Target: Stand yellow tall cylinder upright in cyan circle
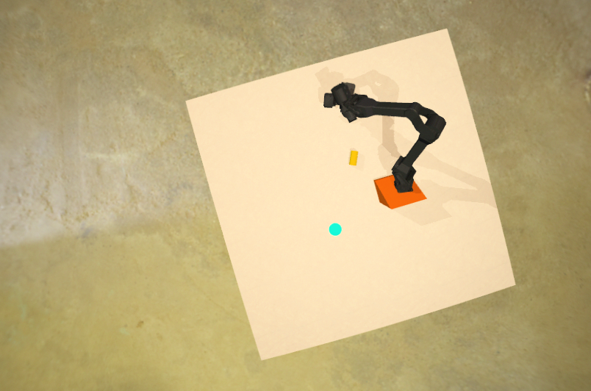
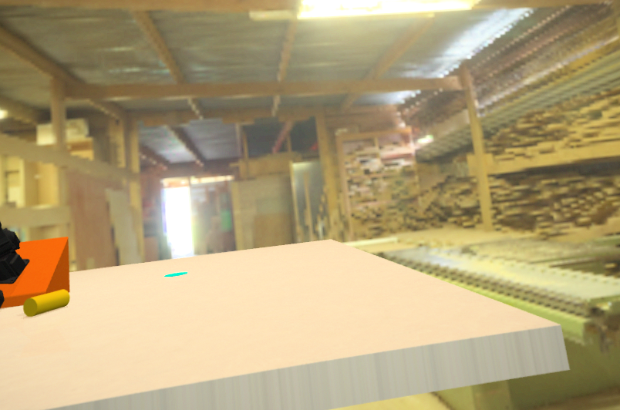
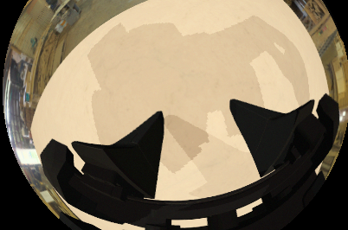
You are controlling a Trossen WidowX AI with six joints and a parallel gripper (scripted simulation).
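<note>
The yellow cylinder lies 300 mm to the left of my gripper tip and 10 mm above it. Round my gripper tip: cyan circle (130 mm ahead, 610 mm to the left).
</note>
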